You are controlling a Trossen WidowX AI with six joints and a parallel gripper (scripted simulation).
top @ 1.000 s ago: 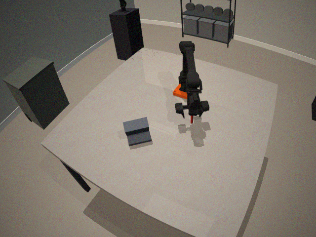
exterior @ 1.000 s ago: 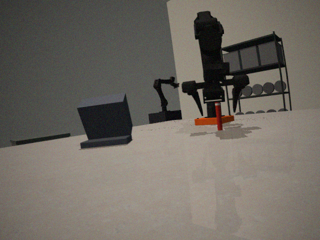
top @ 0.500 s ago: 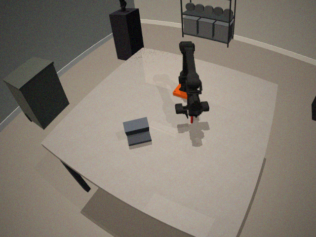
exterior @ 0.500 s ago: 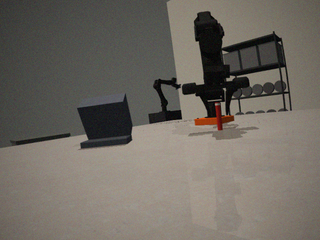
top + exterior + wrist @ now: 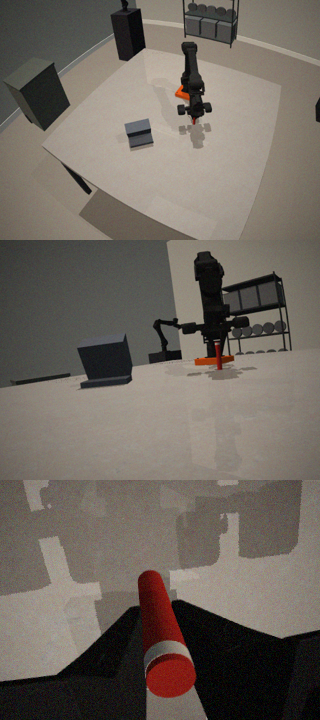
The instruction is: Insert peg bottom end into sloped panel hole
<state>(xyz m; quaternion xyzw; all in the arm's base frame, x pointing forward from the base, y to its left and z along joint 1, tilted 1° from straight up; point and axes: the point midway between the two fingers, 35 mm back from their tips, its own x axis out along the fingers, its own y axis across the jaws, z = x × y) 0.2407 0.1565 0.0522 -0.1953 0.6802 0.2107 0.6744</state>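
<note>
Now: the grey sloped panel 22 cm ahead of my gripper tip, 23 cm to the right of it and 3 cm above it. Round my gripper tip: round red peg: 2 cm above.
</note>
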